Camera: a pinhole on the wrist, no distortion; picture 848 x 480 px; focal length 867.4 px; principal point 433.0 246.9 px. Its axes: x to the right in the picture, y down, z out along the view. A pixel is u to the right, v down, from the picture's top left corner.
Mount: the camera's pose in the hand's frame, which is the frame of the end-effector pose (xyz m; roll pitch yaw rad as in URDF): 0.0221 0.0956 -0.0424 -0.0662 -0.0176 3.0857
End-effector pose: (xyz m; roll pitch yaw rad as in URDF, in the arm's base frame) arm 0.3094 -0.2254 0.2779 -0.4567 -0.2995 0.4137
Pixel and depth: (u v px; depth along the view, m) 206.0 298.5 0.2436
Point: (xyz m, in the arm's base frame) 0.2885 -0.0789 0.4484
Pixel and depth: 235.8 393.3 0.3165
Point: 0.2759 -0.0940 0.5291
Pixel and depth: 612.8 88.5 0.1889
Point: 0.2071 -0.0814 0.3517
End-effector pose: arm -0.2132 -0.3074 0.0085 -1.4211 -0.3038 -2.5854
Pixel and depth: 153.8 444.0 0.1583
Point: -0.2176 -0.4490 0.0027
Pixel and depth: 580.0 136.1 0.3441
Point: -0.0398 -0.5755 -0.0696
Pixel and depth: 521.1 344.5 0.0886
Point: -0.2127 -0.3742 -0.0566
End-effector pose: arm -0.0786 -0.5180 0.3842 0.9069 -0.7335 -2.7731
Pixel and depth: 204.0 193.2 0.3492
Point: -0.0677 -0.3141 0.6565
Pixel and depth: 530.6 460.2 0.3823
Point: -0.0456 -0.2096 0.5104
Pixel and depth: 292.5 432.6 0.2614
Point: -0.0876 -0.3540 0.5372
